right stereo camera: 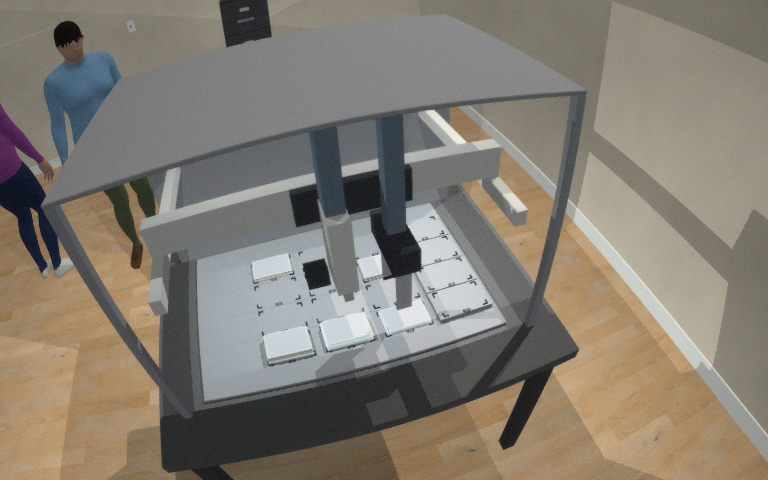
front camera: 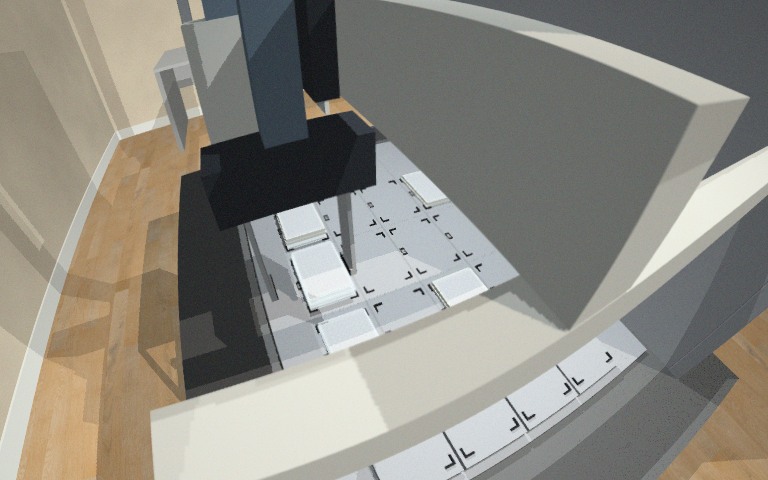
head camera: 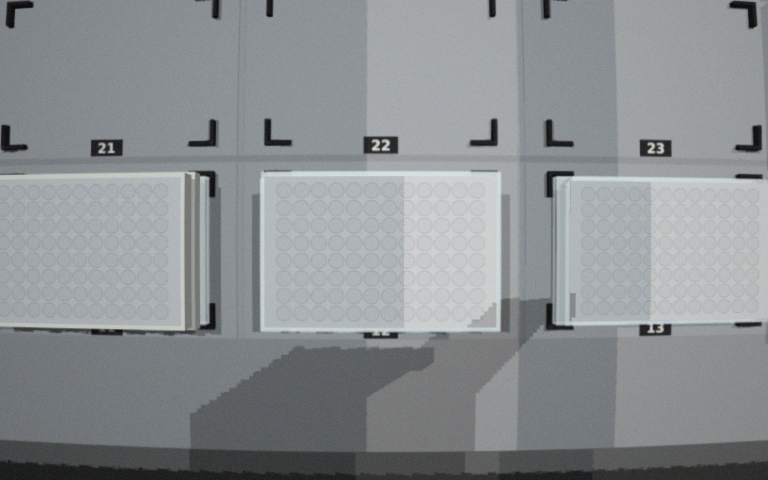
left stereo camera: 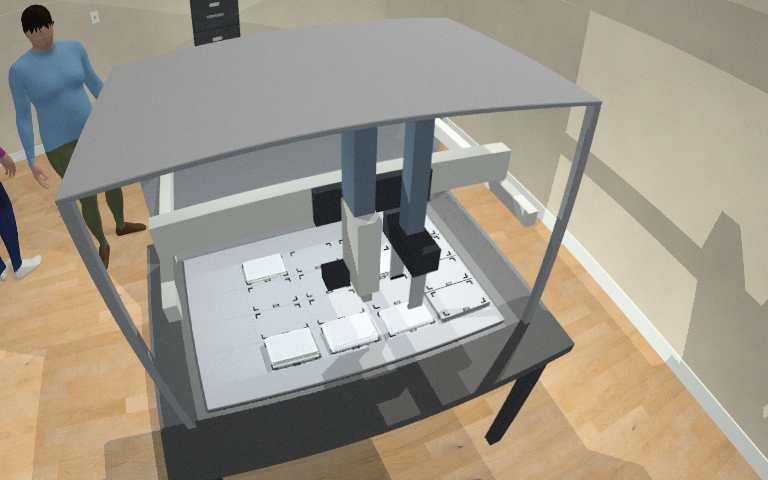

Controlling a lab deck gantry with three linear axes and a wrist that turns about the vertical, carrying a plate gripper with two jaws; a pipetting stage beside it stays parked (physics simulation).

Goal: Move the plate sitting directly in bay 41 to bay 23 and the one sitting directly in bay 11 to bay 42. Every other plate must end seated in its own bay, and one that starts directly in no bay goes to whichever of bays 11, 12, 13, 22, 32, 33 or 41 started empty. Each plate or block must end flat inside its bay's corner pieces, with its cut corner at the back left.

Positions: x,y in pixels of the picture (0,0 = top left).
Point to a bay 43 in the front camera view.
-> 495,269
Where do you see a bay 22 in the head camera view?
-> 325,81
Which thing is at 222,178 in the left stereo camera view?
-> A back wall.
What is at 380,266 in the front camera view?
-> A bay 22.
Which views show the gripper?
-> The right stereo camera view, the front camera view and the left stereo camera view only.
